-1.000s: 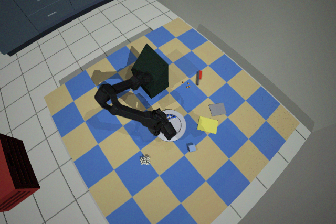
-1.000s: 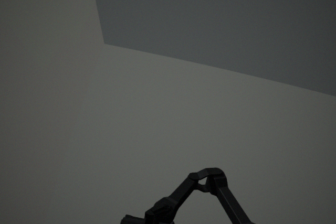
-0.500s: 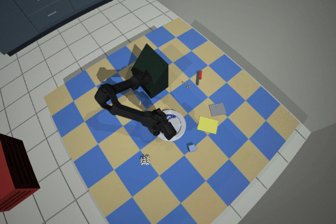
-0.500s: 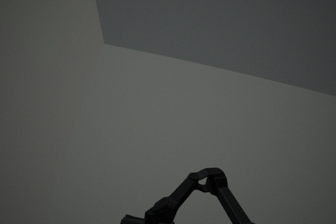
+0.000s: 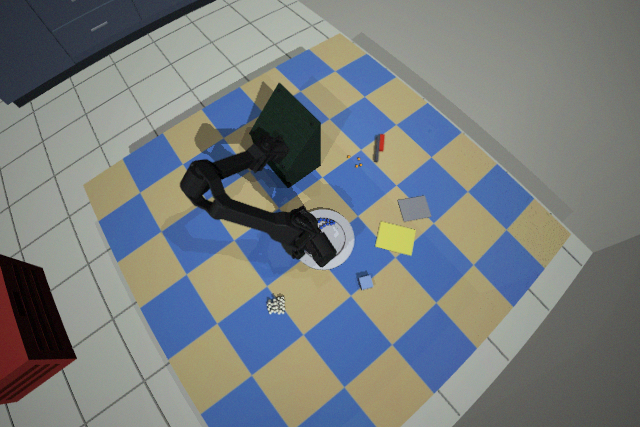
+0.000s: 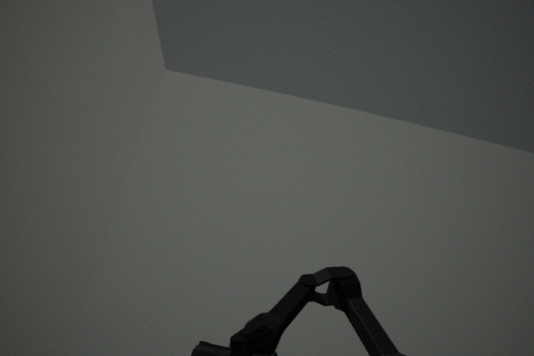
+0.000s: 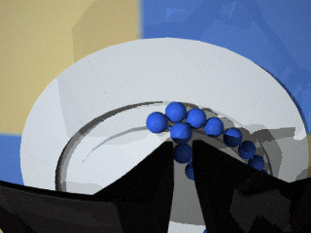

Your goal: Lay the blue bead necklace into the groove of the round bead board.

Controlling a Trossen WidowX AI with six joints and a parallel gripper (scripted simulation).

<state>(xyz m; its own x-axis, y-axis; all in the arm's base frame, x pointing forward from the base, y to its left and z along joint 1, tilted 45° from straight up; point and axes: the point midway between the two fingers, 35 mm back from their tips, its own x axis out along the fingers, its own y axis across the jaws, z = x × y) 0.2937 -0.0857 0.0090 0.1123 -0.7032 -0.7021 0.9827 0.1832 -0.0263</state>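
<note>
The round white bead board lies 50 mm to the left of my gripper tip and 10 mm below it. Round my gripper tip: small blue cube: 190 mm ahead, 80 mm to the left, 10 mm below; grey square: 370 mm to the left, 80 mm ahead, 10 mm below; yellow pad: 250 mm to the left, 130 mm ahead, 10 mm below.
</note>
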